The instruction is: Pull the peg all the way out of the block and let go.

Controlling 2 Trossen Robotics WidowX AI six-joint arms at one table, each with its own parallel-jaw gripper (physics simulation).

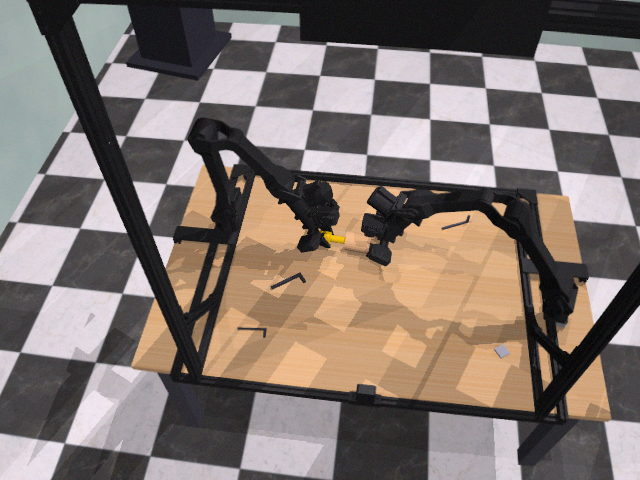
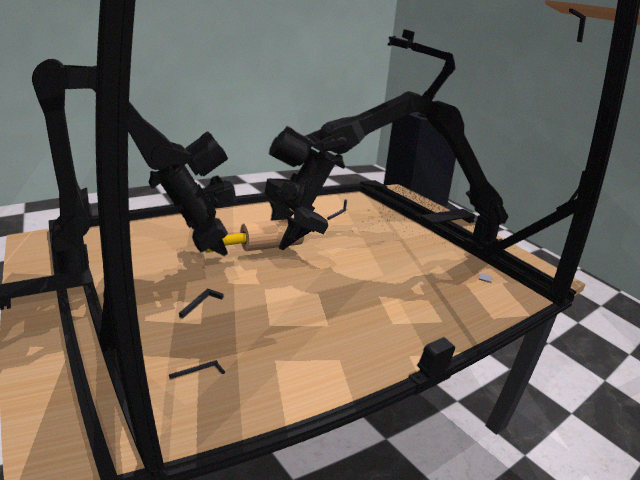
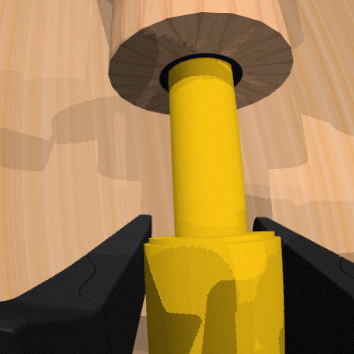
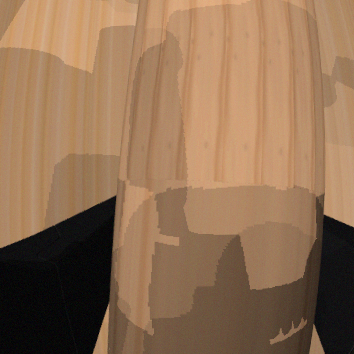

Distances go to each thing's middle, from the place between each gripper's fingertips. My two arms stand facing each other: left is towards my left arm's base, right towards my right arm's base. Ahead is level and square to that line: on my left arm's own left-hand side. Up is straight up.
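From my left hand: round wooden block (image 2: 268, 234) 100 mm to the right, 10 mm ahead, 20 mm above; yellow peg (image 3: 213, 279) 20 mm to the right, 10 mm ahead, 20 mm above.
From my right hand: round wooden block 10 mm to the left, 20 mm above. My right hand: 20 mm below the yellow peg, 90 mm to the right of it.
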